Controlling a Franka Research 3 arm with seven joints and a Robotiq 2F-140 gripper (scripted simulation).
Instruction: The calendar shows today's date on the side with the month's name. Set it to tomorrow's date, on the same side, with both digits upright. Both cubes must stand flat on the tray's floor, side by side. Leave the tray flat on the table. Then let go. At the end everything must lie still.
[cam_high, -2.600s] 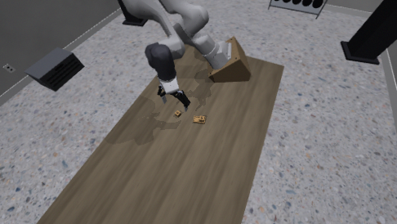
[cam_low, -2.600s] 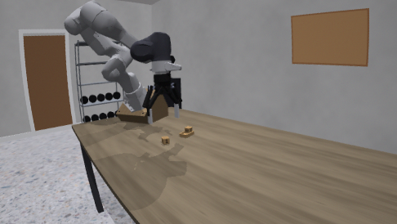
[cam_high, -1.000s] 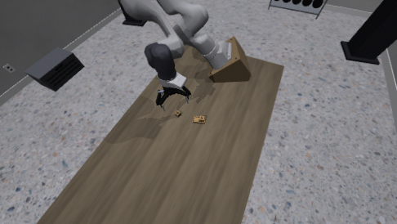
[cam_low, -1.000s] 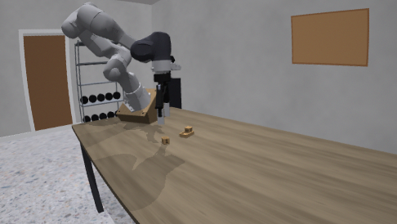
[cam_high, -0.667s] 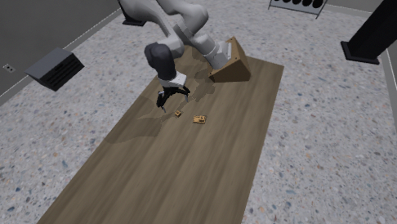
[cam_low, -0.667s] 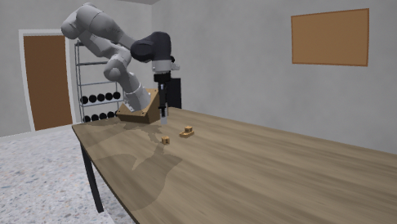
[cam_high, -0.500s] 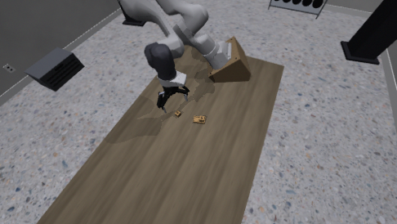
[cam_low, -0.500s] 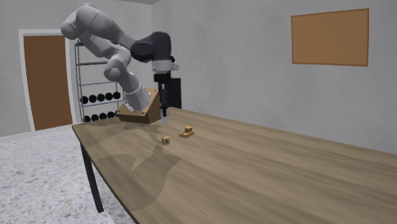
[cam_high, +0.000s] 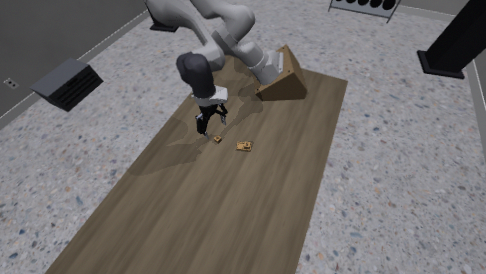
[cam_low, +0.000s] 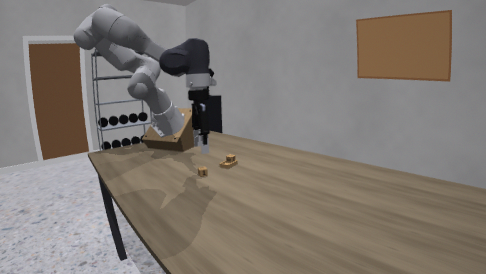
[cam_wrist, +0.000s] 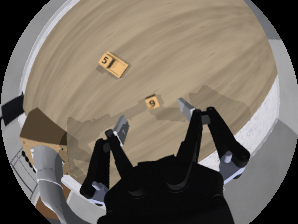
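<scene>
The cube lies 11 cm below my hand. The rest, counted from my hand: tray 15 cm to the left, 11 cm below.
</scene>
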